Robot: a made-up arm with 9 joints. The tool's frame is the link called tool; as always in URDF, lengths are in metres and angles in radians. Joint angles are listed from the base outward.
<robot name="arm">
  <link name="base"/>
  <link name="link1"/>
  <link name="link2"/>
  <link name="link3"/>
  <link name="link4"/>
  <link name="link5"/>
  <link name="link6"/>
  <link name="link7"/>
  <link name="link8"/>
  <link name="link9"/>
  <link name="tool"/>
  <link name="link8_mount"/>
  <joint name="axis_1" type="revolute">
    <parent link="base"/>
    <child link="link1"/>
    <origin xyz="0.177 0.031 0.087" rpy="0 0 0"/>
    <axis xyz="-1 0 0"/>
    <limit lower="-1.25" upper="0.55"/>
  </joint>
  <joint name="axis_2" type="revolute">
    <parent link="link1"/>
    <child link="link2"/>
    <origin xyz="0.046 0.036 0.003" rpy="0 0 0"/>
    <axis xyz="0 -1 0"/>
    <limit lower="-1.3" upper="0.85"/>
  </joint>
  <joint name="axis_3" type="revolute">
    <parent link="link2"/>
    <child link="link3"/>
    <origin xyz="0.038 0.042 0" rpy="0 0 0"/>
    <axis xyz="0 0 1"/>
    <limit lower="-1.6" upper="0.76"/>
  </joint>
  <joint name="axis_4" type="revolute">
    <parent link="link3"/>
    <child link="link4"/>
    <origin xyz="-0.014 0.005 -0.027" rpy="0 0 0"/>
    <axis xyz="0 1 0"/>
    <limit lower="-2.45" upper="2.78"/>
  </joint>
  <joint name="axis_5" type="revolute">
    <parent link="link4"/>
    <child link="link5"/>
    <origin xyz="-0.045 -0.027 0.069" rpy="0 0 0"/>
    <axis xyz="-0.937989 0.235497 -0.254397"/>
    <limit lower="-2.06" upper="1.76"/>
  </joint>
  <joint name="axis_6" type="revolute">
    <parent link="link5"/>
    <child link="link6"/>
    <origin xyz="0.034 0.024 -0.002" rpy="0 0 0"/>
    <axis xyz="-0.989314 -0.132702 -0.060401"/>
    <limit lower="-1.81" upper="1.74"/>
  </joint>
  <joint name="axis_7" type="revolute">
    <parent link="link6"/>
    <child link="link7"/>
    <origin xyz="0.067 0.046 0.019" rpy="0 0 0"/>
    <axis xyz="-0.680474 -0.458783 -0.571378"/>
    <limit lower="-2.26" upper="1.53"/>
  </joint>
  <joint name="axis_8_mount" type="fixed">
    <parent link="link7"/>
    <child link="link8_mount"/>
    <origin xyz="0.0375 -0.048 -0.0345" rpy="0 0 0"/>
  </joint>
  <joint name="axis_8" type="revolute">
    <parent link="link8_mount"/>
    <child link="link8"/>
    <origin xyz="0.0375 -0.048 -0.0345" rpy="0 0 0"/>
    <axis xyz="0 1 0"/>
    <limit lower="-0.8" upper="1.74"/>
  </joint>
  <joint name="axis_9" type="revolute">
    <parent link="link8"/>
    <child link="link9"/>
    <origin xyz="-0.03 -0.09 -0.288" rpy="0 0 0"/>
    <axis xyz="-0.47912 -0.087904 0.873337"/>
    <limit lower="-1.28" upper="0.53"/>
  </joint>
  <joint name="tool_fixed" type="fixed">
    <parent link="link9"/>
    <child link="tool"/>
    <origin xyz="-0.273 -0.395 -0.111" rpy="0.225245 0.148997 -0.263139"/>
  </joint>
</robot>
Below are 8 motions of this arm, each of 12 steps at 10 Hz.
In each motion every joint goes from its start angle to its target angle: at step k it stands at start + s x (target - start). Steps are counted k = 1, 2, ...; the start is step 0. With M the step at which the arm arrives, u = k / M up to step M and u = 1 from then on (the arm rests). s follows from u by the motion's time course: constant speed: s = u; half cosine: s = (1 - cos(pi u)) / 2; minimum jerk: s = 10 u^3 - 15 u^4 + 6 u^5.
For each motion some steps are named. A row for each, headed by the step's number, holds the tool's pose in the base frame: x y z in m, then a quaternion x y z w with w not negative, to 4 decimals.
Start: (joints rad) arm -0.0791 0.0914 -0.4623 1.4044 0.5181 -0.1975 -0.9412 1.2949 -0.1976
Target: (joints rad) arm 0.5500 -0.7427 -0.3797 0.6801 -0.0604 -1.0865 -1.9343 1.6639 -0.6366
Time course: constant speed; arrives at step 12
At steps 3, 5, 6, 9, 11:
3: -0.1334 -0.3943 0.0798 -0.3593 -0.9184 -0.1195 0.1143
5: -0.2239 -0.2904 -0.0017 -0.4442 -0.8756 -0.1725 0.0785
6: -0.2515 -0.2372 -0.0561 -0.4771 -0.8537 -0.2031 0.0480
9: -0.2468 -0.0986 -0.2585 0.5310 0.7874 0.3016 0.0838
11: -0.1663 -0.0417 -0.4024 0.5282 0.7410 0.3653 0.1961

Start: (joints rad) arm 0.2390 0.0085 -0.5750 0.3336 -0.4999 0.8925 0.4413 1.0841 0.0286
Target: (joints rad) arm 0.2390 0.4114 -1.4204 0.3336 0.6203 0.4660 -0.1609 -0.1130 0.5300
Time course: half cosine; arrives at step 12
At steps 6, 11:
6: -0.3872 -0.0118 0.3114 -0.1863 0.3090 -0.5866 0.7251
11: -0.4581 -0.0835 0.1497 -0.1530 0.2833 -0.5259 0.7873

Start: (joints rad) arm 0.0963 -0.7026 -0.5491 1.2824 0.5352 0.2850 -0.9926 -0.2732 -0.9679
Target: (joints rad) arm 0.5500 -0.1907 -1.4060 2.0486 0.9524 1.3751 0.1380 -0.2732 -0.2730
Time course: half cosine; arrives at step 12
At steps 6, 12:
6: 0.0309 -0.2532 0.6378 -0.2537 0.8036 -0.4111 0.3477
12: 0.2233 -0.6651 0.2021 -0.2758 0.6725 0.0238 0.6864

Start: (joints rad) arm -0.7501 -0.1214 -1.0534 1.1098 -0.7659 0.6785 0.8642 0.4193 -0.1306
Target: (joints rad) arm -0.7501 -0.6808 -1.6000 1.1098 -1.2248 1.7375 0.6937 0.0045 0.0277
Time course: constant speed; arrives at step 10
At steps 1, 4, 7, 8, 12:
1: -0.2660 0.0010 0.4839 0.0814 0.6717 -0.5596 0.4786
4: -0.2345 -0.0546 0.5404 -0.0518 0.6625 -0.5487 0.5074
7: -0.1640 -0.1266 0.6169 -0.1937 0.6595 -0.5027 0.5243
8: -0.1290 -0.1514 0.6448 -0.2410 0.6599 -0.4794 0.5260
12: -0.0398 -0.1979 0.6993 -0.3327 0.6626 -0.4217 0.5220

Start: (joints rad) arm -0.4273 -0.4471 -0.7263 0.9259 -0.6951 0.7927 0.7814 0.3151 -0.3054
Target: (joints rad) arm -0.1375 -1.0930 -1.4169 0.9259 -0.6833 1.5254 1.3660 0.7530 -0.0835
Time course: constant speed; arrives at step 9
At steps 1, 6, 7, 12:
1: -0.1897 -0.0454 0.5260 -0.2384 0.5022 -0.5803 0.5952
6: 0.2271 0.2606 0.6989 -0.6526 0.4490 -0.5016 0.3477
7: 0.3055 0.3376 0.6678 -0.7175 0.4280 -0.4694 0.2858
12: 0.4298 0.4796 0.5489 -0.8247 0.3778 -0.3902 0.1578

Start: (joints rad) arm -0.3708 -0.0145 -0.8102 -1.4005 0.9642 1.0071 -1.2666 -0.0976 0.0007
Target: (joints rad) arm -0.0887 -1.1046 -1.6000 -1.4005 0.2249 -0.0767 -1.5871 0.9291 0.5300
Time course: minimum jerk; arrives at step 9
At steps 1, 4, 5, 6, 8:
1: -0.4872 0.1391 -0.1535 -0.0428 -0.0001 -0.7435 0.6673
4: -0.4501 -0.1021 0.0588 -0.0252 0.2452 -0.5209 0.8172
5: -0.3536 -0.2348 0.1631 -0.0227 0.4127 -0.3710 0.8316
6: -0.2251 -0.3391 0.2166 -0.0130 0.5702 -0.2276 0.7892
8: -0.0757 -0.4218 0.2084 0.0149 0.7261 -0.0783 0.6829

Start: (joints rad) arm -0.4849 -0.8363 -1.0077 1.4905 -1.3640 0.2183 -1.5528 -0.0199 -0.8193
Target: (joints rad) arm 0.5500 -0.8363 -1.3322 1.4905 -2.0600 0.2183 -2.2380 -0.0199 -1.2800
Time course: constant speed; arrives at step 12
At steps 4, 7, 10, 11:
4: 0.5105 0.5041 0.3579 -0.9324 -0.0803 0.2699 0.2267
7: 0.5013 0.5394 0.2144 -0.9878 -0.0036 0.1492 0.0439
10: 0.4746 0.5409 0.0446 0.9844 -0.0188 -0.0261 0.1728
11: 0.4641 0.5285 -0.0173 0.9683 -0.0152 0.0112 0.2491

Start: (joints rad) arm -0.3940 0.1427 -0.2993 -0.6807 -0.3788 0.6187 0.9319 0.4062 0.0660
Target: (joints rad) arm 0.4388 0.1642 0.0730 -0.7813 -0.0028 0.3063 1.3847 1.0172 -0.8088
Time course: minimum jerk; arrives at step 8
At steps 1, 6, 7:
1: -0.1791 -0.0748 -0.3814 0.0592 -0.3646 -0.6615 0.6527
6: 0.1466 -0.0251 -0.5076 0.2905 -0.5586 -0.6322 0.4516
7: 0.1810 -0.0211 -0.5086 0.3177 -0.5691 -0.6219 0.4341

